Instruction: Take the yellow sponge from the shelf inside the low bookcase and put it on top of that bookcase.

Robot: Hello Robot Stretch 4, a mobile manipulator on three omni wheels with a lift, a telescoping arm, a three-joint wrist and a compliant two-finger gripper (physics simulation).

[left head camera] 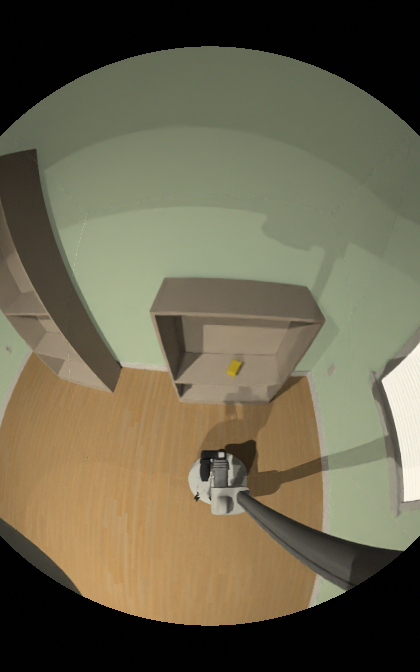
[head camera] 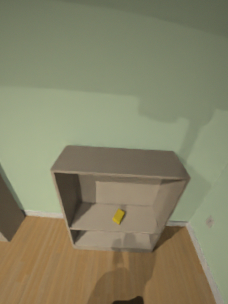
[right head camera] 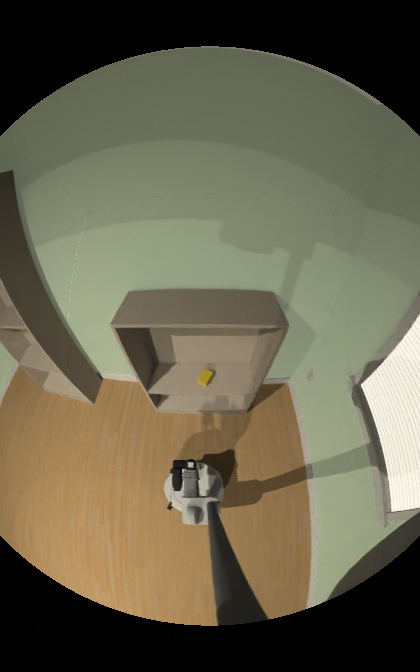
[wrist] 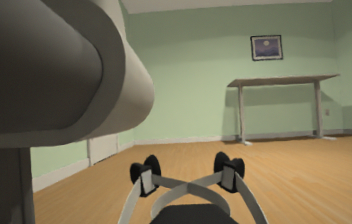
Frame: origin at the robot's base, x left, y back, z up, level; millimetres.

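Seen in the pictures: gripper, between the fingertips: [wrist: 186,166].
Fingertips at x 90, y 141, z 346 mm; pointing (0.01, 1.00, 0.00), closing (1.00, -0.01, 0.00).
A point is followed by its place in that frame.
The yellow sponge [head camera: 118,216] {x -98, y -749, z 439 mm} [left head camera: 234,368] [right head camera: 205,377] lies on the inner shelf of the low bookcase [head camera: 120,162] {x -69, y -750, z 1032 mm} [left head camera: 235,300] [right head camera: 200,308], a little right of the shelf's middle. The bookcase stands against the green wall with its open front facing the head cameras. Its top board is bare. My gripper [wrist: 186,166] {x 90, y 141, z 346 mm} is open in the wrist view, with its two black fingertips wide apart and no object between them. It points away from the bookcase, and neither the sponge nor the bookcase shows in the wrist view.
A tall bookcase [left head camera: 55,260] [right head camera: 37,285] stands to the left of the low one. My round base [left head camera: 240,470] [right head camera: 212,480] is on the wooden floor in front of the low bookcase. A window [left head camera: 412,420] [right head camera: 400,430] is at the right. A table [wrist: 280,80] {x 1636, y 3175, z 897 mm} stands by the far wall.
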